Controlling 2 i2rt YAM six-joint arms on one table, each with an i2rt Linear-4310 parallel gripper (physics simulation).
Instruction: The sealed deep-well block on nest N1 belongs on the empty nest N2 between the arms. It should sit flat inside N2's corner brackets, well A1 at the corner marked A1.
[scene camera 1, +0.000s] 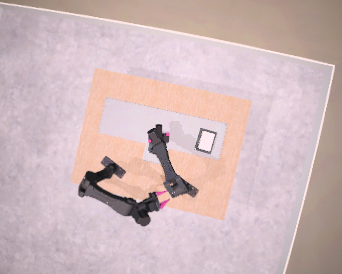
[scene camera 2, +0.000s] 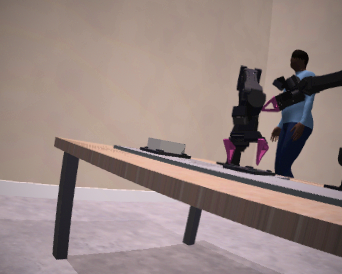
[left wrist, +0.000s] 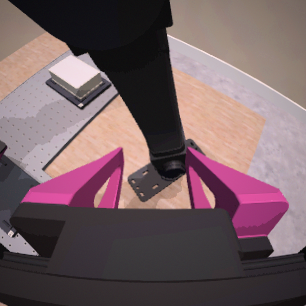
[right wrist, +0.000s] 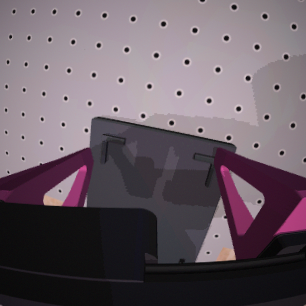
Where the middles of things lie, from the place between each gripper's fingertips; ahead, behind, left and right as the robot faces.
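From my left hand, the dark nest plate (right wrist: 172, 174) is 16 cm to the left, 26 cm ahead and 26 cm below. The pale block (left wrist: 78, 78), counted from my left hand as well, is 17 cm to the right, 36 cm ahead and 23 cm below.
For my right hand, the dark nest plate is 1 cm to the right of it, 6 cm behind it and 2 cm below it, while the pale block is 34 cm to the right of my right hand, 3 cm ahead of it and 1 cm above it.
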